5 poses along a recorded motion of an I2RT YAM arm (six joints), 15 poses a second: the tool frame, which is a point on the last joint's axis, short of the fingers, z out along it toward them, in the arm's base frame.
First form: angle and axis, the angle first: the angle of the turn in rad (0 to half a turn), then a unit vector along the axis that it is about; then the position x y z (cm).
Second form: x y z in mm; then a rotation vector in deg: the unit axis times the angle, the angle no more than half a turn. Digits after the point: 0 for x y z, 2 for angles.
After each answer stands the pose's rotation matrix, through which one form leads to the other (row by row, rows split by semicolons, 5 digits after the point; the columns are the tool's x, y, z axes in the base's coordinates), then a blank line. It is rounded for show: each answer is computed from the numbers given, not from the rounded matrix.
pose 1, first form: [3.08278, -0.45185, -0.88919, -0.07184, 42.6, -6.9, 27.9]
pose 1, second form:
[426, -69, 279, -79.81, -157.06, -12.69]
-0.59028 0.80710 0.01260; 0.79865 0.58170 0.15421; 0.11713 0.10109 -0.98796

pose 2, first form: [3.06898, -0.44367, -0.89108, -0.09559, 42.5, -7.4, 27.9]
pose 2, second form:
[425, -74, 279, -78.01, -156.69, -16.81]
-0.60420 0.79658 0.02006; 0.78271 0.58858 0.20232; 0.14936 0.13794 -0.97911

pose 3, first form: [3.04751, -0.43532, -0.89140, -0.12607, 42.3, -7.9, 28.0]
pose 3, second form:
[423, -79, 280, -76.01, -155.65, -22.01]
-0.61741 0.78622 0.02578; 0.76254 0.59011 0.26516; 0.19326 0.18337 -0.96386

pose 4, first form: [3.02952, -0.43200, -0.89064, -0.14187, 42.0, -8.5, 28.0]
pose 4, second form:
[420, -85, 280, -74.99, -154.60, -24.63]
-0.62165 0.78297 0.02258; 0.75124 0.58779 0.30023; 0.22180 0.20361 -0.95360

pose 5, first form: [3.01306, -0.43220, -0.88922, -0.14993, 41.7, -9.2, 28.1]
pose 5, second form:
[417, -92, 281, -74.61, -153.51, -25.88]
-0.61969 0.78470 0.01509; 0.74626 0.58317 0.32094; 0.24305 0.21015 -0.94698

